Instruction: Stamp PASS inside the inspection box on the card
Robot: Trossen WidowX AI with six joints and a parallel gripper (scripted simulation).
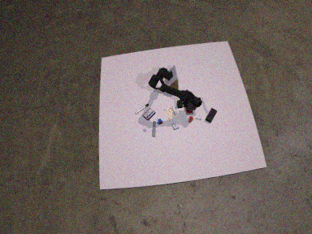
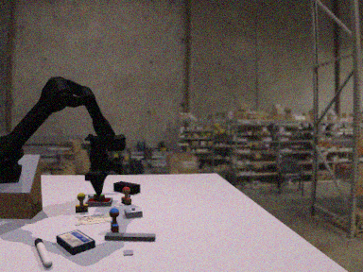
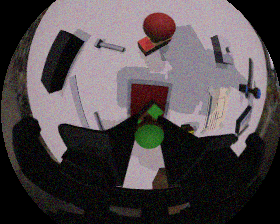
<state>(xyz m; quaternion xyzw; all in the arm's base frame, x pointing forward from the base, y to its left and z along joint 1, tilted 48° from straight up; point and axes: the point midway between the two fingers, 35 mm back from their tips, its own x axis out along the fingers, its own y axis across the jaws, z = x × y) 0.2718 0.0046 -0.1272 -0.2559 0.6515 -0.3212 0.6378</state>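
Right now my gripper tip is 30 mm above the ink pad. Also, from my gripper tip: green-knobbed stamp: right at my gripper tip; then yellow-knobbed stamp: 50 mm behind, 80 mm to the right, 20 mm below; then red-knobbed stamp: 100 mm ahead, 10 mm to the right, 20 mm below.
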